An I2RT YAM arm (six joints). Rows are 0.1 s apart.
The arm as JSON. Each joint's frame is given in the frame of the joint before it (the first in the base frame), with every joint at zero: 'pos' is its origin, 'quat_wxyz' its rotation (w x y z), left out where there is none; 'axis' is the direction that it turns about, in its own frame. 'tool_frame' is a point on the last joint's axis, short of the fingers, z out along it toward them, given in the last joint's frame.
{
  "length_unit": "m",
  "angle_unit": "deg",
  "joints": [
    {
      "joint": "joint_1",
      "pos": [
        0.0,
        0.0,
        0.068
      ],
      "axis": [
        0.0,
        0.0,
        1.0
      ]
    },
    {
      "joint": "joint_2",
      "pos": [
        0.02,
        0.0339,
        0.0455
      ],
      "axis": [
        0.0,
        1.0,
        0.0
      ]
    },
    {
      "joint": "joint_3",
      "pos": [
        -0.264,
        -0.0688,
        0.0
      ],
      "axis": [
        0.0,
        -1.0,
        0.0
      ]
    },
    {
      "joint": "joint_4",
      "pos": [
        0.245,
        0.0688,
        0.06
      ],
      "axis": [
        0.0,
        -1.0,
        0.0
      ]
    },
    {
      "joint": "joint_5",
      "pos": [
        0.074,
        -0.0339,
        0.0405
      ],
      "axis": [
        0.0,
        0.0,
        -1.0
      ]
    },
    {
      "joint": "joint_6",
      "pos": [
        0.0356,
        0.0,
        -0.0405
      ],
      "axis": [
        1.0,
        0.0,
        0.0
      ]
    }
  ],
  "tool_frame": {
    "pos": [
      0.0,
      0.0,
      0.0
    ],
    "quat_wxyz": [
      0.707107,
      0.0,
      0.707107,
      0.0
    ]
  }
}
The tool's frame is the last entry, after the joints.
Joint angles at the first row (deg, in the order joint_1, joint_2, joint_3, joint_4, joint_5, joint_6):
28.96, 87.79, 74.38, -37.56, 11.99, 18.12
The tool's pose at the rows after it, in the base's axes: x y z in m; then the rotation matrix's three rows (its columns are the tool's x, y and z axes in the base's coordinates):
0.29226 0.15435 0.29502; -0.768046 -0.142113 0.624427; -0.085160 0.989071 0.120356; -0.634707 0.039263 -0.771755
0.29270 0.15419 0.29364; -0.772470 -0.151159 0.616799; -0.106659 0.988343 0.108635; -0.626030 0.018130 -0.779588
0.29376 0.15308 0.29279; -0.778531 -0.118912 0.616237; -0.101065 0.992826 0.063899; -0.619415 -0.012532 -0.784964
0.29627 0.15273 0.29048; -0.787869 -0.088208 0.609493; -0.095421 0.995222 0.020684; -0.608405 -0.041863 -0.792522
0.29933 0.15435 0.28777; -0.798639 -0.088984 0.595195; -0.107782 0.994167 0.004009; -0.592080 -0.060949 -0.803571
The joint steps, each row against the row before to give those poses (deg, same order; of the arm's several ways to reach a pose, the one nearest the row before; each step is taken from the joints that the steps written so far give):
0.10, 0.28, 0.70, -1.39, -0.56, -0.38
-0.02, 0.35, 0.24, -0.74, 0.37, -1.01
-0.02, 0.53, 0.59, -1.29, 2.27, 0.62
-0.05, 1.00, 0.78, -1.34, 2.02, 0.72
0.03, 1.23, 0.95, -1.11, 0.47, -0.27

